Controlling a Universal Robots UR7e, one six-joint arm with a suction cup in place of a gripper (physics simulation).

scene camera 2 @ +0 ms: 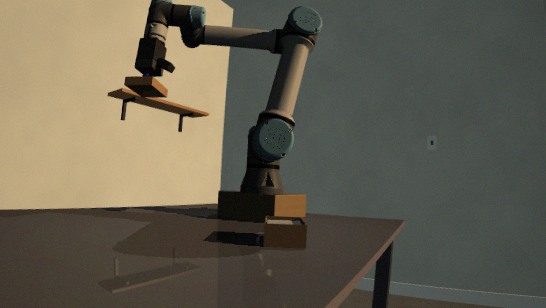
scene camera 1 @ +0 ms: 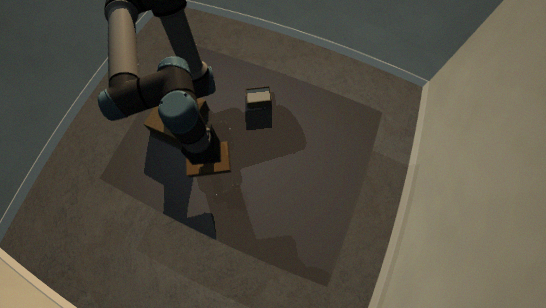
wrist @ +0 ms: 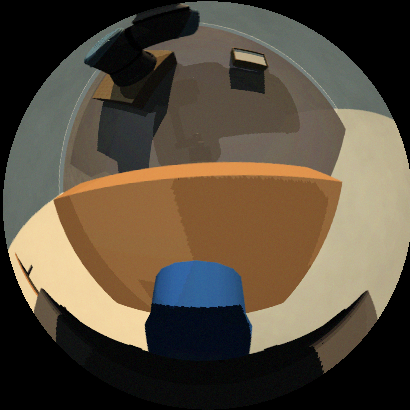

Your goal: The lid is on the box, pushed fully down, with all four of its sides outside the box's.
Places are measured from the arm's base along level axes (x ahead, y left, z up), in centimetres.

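Where they show: hand, its tool point: (scene camera 2: 146, 86) (wrist: 198, 266); arm's base, origin of its link: (scene camera 2: 261, 193) (wrist: 134, 68).
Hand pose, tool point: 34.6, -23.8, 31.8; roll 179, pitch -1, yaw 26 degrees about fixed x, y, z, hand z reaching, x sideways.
Note:
Each offset is from my tool point to the top centre of the thing, as dx, dy, dz. Level surfaces: height alone.
The orange-brown lid @[-0.6, -0.4, +1.4] (scene camera 1: 225, 154) (scene camera 2: 143, 86) (wrist: 255, 225) hangs from my suction gripper (scene camera 2: 147, 75) (wrist: 198, 280), whose blue cup is against the lid's top. The lid is high above the table, well apart from the box; its underside is hidden in the wrist view. The brown box @[-3.4, +47.5, -35.7] (scene camera 1: 259, 105) (scene camera 2: 285, 236) (wrist: 249, 65) stands upright on the table, its top open, with a pale block-like thing inside. In scene camera 2 the box is in front of the arm's base block, far to the lower right of the lid.
The arm stands on a wooden base block (scene camera 1: 161, 131) (scene camera 2: 290, 205) on the dark table @[dz -40.5] (scene camera 1: 300, 200) (scene camera 2: 325, 260) (wrist: 270, 147). A wooden wall shelf (scene camera 2: 172, 106) shows behind the lid in scene camera 2. Shadows of the arm lie across the table.

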